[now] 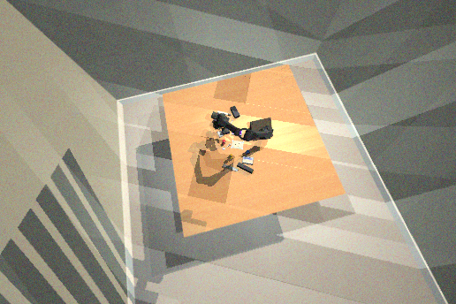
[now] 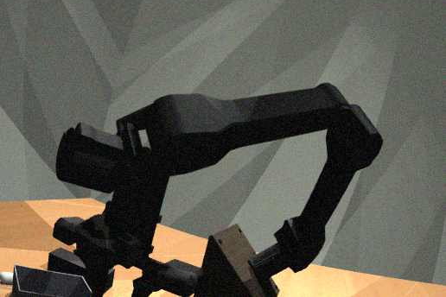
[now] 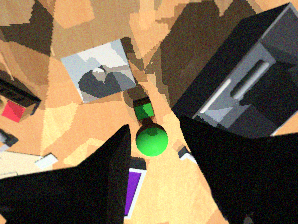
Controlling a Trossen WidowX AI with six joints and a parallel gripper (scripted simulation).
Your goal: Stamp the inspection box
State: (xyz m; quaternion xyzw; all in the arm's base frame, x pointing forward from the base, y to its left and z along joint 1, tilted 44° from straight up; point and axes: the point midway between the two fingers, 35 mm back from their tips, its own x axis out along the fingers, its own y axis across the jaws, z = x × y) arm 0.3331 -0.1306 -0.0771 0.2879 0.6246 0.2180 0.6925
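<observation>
Right now the green stamp is 10 mm behind my gripper tip, 10 mm to the left of it and 20 mm below it. The rest, counted from my gripper tip: red stamp 40 mm ahead, 130 mm to the left, 20 mm below; purple ink pad 100 mm behind, 60 mm to the left, 40 mm below; dark tray 90 mm to the right, 30 mm below.
</observation>
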